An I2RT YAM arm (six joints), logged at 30 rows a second.
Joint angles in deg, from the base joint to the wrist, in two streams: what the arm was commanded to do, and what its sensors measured. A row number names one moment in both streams.
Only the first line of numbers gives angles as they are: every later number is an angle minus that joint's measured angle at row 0.
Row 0, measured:
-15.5, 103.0, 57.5, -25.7, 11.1, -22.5
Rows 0 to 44, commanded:
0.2, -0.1, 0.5, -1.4, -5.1, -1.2
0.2, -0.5, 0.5, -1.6, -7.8, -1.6
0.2, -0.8, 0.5, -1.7, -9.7, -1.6
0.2, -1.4, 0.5, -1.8, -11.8, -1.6
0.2, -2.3, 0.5, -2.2, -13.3, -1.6
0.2, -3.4, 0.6, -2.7, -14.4, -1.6
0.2, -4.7, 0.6, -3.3, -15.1, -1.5
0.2, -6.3, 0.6, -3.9, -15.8, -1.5
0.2, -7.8, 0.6, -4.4, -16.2, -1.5
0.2, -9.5, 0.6, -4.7, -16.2, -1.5
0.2, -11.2, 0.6, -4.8, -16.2, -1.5
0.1, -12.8, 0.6, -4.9, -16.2, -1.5
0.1, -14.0, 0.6, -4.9, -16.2, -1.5
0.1, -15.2, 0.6, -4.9, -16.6, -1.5
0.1, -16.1, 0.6, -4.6, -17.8, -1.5
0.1, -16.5, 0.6, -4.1, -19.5, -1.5
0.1, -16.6, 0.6, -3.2, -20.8, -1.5
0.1, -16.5, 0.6, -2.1, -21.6, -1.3
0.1, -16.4, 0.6, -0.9, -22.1, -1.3
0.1, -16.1, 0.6, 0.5, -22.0, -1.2
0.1, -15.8, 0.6, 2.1, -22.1, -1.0
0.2, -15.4, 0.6, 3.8, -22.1, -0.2
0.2, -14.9, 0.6, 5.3, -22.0, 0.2
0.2, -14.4, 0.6, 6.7, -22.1, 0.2
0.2, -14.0, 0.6, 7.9, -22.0, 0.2
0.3, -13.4, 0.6, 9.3, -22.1, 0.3
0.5, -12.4, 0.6, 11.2, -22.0, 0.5
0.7, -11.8, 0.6, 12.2, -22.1, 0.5
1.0, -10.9, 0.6, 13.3, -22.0, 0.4
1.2, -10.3, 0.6, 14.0, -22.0, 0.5
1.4, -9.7, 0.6, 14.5, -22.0, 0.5
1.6, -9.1, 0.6, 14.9, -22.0, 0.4
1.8, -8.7, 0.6, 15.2, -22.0, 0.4
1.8, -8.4, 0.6, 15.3, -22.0, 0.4
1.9, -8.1, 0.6, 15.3, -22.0, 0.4
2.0, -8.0, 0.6, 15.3, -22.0, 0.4
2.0, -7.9, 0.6, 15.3, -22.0, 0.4
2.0, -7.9, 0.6, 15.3, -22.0, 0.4
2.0, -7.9, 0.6, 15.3, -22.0, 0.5
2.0, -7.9, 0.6, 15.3, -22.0, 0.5
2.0, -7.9, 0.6, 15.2, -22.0, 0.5
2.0, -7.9, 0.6, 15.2, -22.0, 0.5
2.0, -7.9, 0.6, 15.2, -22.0, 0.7
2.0, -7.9, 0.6, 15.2, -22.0, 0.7
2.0, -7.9, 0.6, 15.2, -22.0, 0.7
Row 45, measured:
1.8, -8.5, 0.1, 15.3, -20.6, 0.0
